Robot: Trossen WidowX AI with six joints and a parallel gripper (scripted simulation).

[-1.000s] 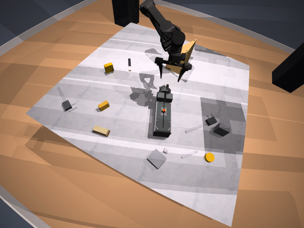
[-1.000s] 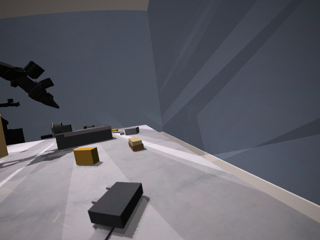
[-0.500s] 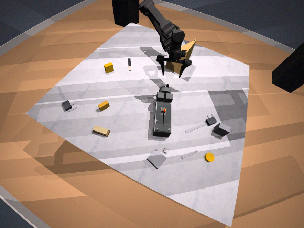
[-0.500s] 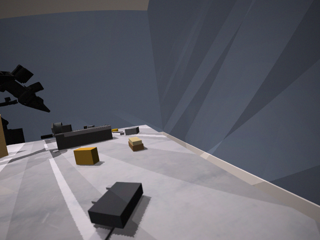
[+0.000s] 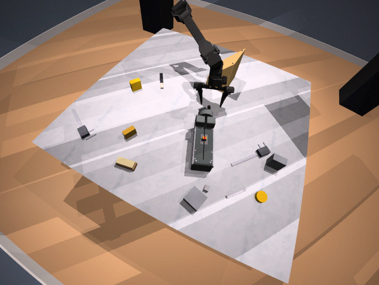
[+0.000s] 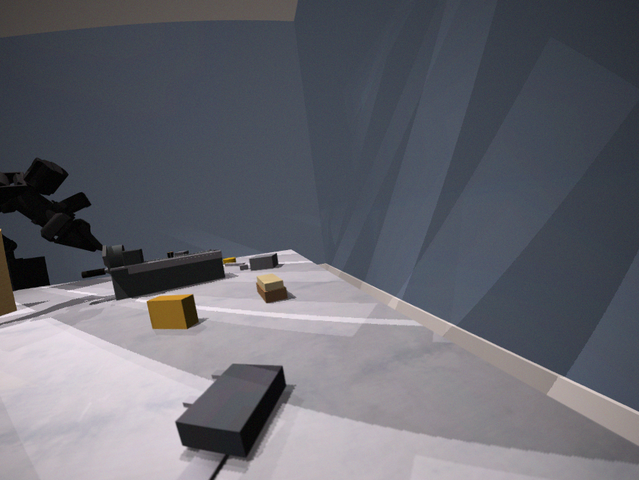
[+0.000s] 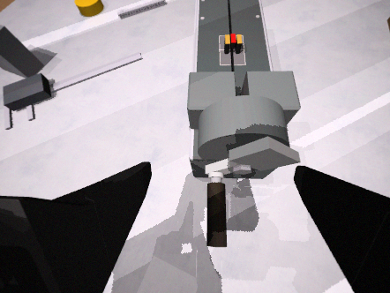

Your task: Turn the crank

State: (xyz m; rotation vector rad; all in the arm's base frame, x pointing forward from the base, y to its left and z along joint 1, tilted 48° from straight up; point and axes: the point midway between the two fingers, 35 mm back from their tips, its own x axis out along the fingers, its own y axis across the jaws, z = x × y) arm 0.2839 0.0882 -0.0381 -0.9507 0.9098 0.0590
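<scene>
Now: gripper tip 2 cm past the dark brown crank handle, 1 cm to the left of it and 5 cm above it. From my gripper tip the other things lie so: tan block: 42 cm ahead, 20 cm to the right, 10 cm below; yellow disc: 24 cm ahead, 39 cm to the left, 11 cm below; red pointer: 15 cm ahead, 5 cm to the left, 4 cm below.
</scene>
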